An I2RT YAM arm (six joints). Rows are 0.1 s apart.
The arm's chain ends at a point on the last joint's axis. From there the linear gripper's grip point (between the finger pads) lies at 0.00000 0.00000 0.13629 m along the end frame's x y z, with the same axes.
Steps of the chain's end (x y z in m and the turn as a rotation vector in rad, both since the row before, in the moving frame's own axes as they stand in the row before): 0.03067, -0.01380, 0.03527, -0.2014, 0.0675, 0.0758; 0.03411, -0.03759, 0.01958, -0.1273, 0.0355, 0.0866; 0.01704, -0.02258, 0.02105, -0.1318, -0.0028, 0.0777; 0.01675, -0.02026, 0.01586, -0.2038, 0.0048, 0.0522; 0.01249, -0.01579, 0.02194, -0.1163, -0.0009, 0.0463
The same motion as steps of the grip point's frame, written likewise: 0.03876, 0.01376, 0.03221, -0.2014, 0.0675, 0.0758; 0.03818, -0.02010, 0.01839, -0.1273, 0.0355, 0.0866; 0.01596, -0.00470, 0.01987, -0.1318, -0.0028, 0.0777; 0.01668, 0.00733, 0.01304, -0.2038, 0.0048, 0.0522; 0.01200, 0.00002, 0.02102, -0.1163, -0.0009, 0.0463
